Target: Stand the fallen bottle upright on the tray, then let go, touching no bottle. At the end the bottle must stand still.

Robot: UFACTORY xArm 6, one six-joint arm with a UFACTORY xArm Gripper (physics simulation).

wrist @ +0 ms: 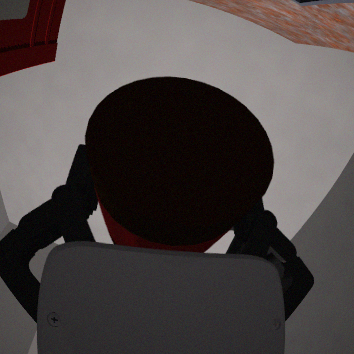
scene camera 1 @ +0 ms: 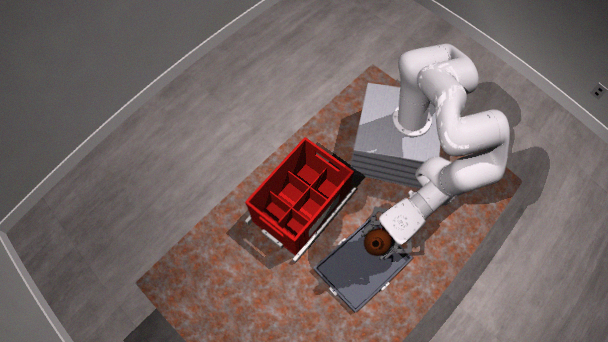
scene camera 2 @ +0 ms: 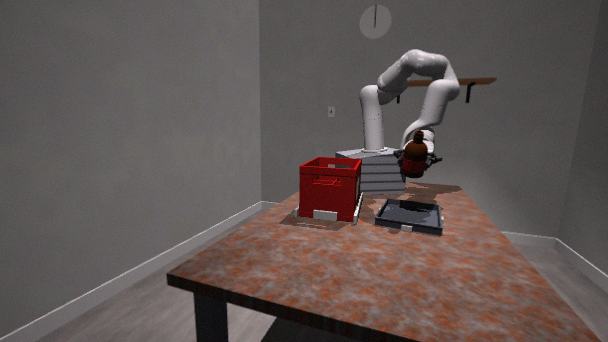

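Where they show: gripper, between the fingertips: point(wrist: 169, 150) point(scene camera 2: 412, 165); arm's base, origin of its link: point(scene camera 1: 412, 120) point(scene camera 2: 374, 150).
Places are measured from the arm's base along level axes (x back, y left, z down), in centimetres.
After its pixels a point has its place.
Note:
The brown bottle with a red label point(scene camera 1: 377, 242) {x -42.9, y 15.0, z -10.7 cm} point(scene camera 2: 414, 161) {x -43.2, y 14.1, z -0.9 cm} point(wrist: 175, 160) {x -36.2, y 14.4, z 3.2 cm} is held in the air, neck up and close to upright, with its top leaning slightly to the right in scene camera 2. In the wrist view its dark base faces the camera. My gripper point(scene camera 1: 384, 238) point(scene camera 2: 417, 159) {x -41.6, y 13.8, z 0.5 cm} point(wrist: 169, 150) {x -41.6, y 13.8, z 0.5 cm} is shut on the bottle's body, one finger on each side. The dark grey tray point(scene camera 1: 340, 267) {x -47.4, y 9.1, z 18.3 cm} point(scene camera 2: 395, 213) {x -41.0, y 9.6, z 18.3 cm} lies flat on the table. The bottle is well above tray height, over or near the tray's end closest to the robot base; the exact offset is hard to tell.
A red crate with compartments point(scene camera 1: 295, 244) {x -53.0, y -4.0, z 5.4 cm} point(scene camera 2: 330, 200) {x -53.2, y -11.7, z 12.2 cm} point(wrist: 30, 55) {x -48.6, y -3.9, z 2.6 cm} stands beside the tray, inside low white edging. The grey stepped pedestal point(scene camera 1: 380, 137) {x -11.4, y -4.6, z 1.0 cm} point(scene camera 2: 382, 182) {x -13.3, y 4.8, z 13.1 cm} of the arm is behind both. All stand on the mottled table point(scene camera 1: 225, 285) {x -75.2, y -14.8, z 18.8 cm} point(scene camera 2: 350, 270) {x -82.9, y -1.4, z 18.8 cm} point(wrist: 325, 25) {x -66.1, y 29.4, z 18.8 cm}.

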